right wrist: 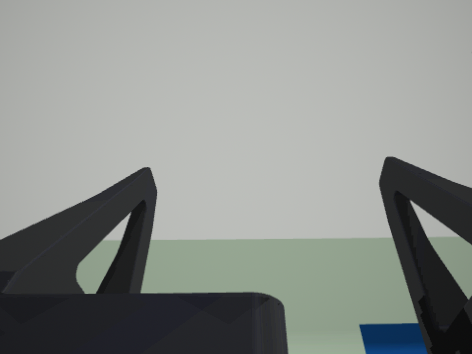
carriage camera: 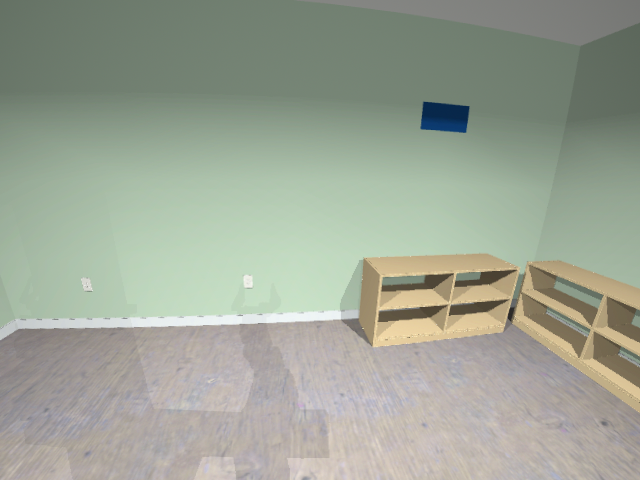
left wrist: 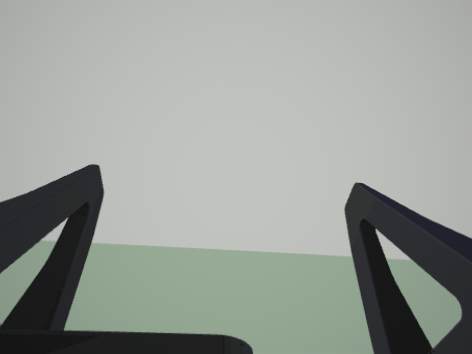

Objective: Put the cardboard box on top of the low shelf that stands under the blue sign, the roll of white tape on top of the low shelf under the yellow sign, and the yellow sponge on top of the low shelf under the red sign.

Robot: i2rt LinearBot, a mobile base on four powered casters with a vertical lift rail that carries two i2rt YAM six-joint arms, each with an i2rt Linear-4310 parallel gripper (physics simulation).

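Places are measured from the left arm's base along level axes (x ahead, y right, z down), in millimetres.
Where they show: left gripper, between the fingertips: (left wrist: 229, 187); right gripper, between the fingertips: (right wrist: 265, 174).
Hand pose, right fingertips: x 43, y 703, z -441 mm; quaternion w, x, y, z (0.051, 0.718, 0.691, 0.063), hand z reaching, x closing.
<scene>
After its pixels a point has its place.
The blue sign (carriage camera: 445, 117) {x 2028, y 1399, z -862 mm} (right wrist: 392, 338) {x 2025, y 1369, z -882 mm} hangs on the green wall, at the upper right in the carriage view and at the lower right edge in the right wrist view. The low shelf (carriage camera: 426, 265) {x 1742, y 1262, z 278 mm} under it is light wood with four compartments and stands against the wall; its top is bare. My left gripper (left wrist: 229, 187) {x 38, y 5, z -442 mm} is open and empty, pointing up toward the ceiling. My right gripper (right wrist: 265, 174) {x 43, y 703, z -441 mm} is open and empty, pointing up the same way. The cardboard box, the tape roll, the sponge, and the yellow and red signs do not show in these views.
A second low wooden shelf (carriage camera: 584, 276) {x 1522, y 2443, z 278 mm} stands at the right edge of the carriage view, angled along the right wall, near the first shelf's right end. Two white outlets (carriage camera: 86, 284) {x 1728, y -1461, z 487 mm} (carriage camera: 248, 281) {x 1862, y -164, z 487 mm} and a white baseboard (carriage camera: 180, 320) {x 1794, y -754, z 833 mm} are on the wall. Shadows lie on the wooden floor.
</scene>
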